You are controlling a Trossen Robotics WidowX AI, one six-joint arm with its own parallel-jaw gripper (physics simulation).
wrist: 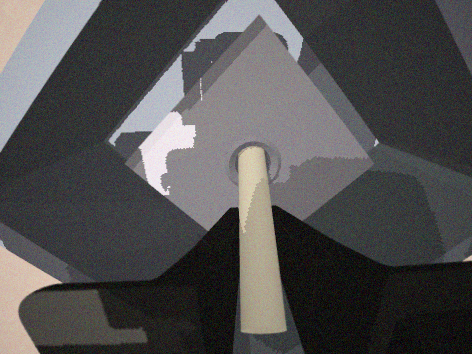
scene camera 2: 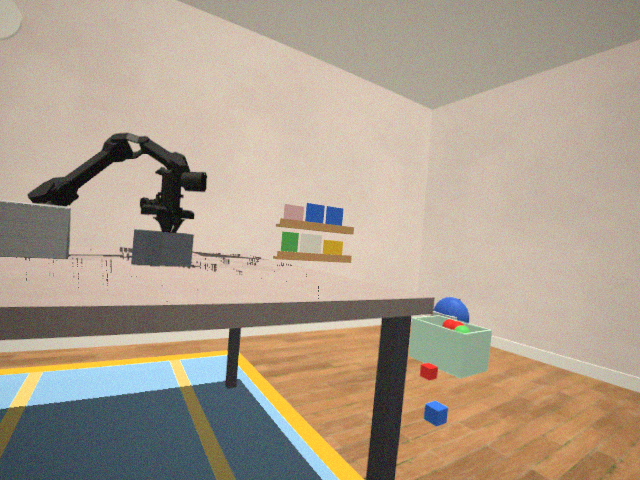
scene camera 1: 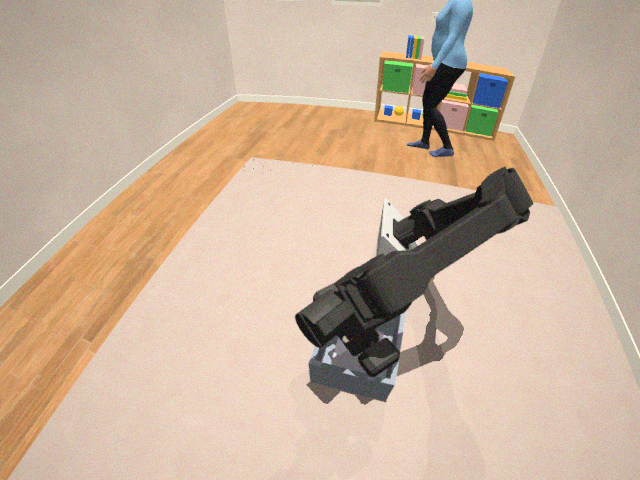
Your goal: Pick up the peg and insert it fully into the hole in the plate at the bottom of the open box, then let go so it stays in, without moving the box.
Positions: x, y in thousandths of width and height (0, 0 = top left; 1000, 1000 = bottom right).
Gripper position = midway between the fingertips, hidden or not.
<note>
In view: my gripper (scene camera 1: 548, 724), a blue-grey box (scene camera 1: 502, 774), a cream peg (wrist: 556, 880) and a grey plate (wrist: 543, 267).
The blue-grey box is seen too in the wrist view (wrist: 190, 253) and in scene camera 2 (scene camera 2: 243, 518). My gripper is seen too in the wrist view (wrist: 537, 609) and in scene camera 2 (scene camera 2: 262, 501). Scene camera 2 misses the grey plate, which is hidden by the blue-grey box.
</note>
